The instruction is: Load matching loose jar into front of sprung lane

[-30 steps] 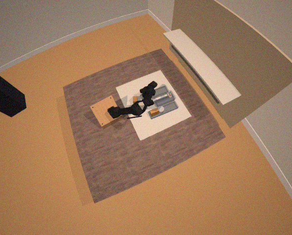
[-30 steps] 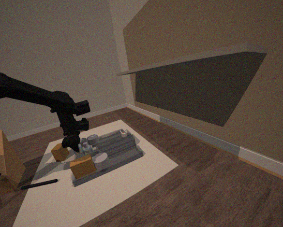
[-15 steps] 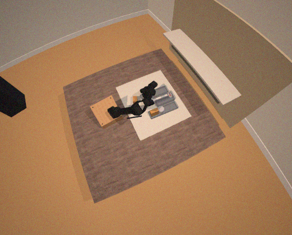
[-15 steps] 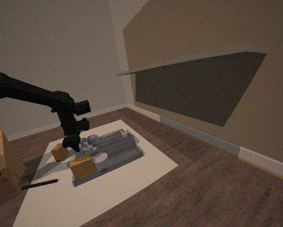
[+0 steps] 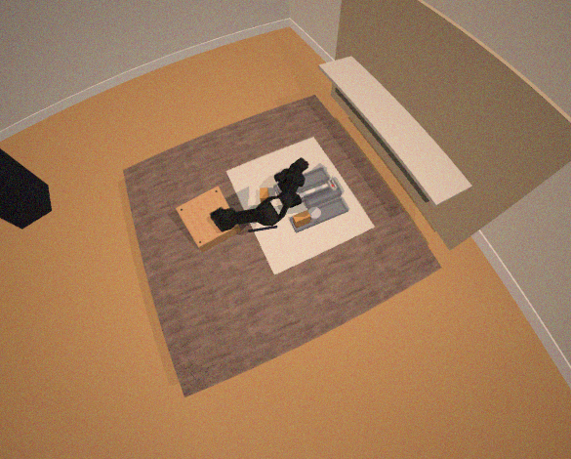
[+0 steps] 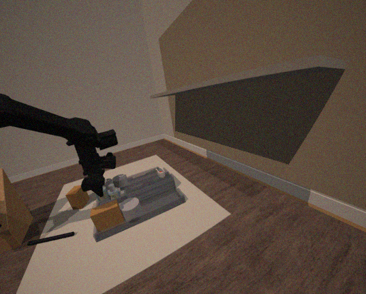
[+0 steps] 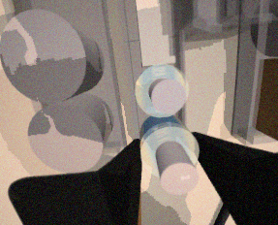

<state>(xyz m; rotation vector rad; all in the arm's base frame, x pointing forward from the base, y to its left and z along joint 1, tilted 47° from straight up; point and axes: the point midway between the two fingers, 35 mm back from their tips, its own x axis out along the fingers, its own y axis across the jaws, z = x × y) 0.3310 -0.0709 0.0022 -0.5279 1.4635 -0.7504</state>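
Now: the grey lane rack 140 mm ahead of my gripper tip, 50 mm to the right of it and 30 mm below it. Round my gripper tip: black pen: 180 mm behind, 60 mm to the right, 40 mm below.
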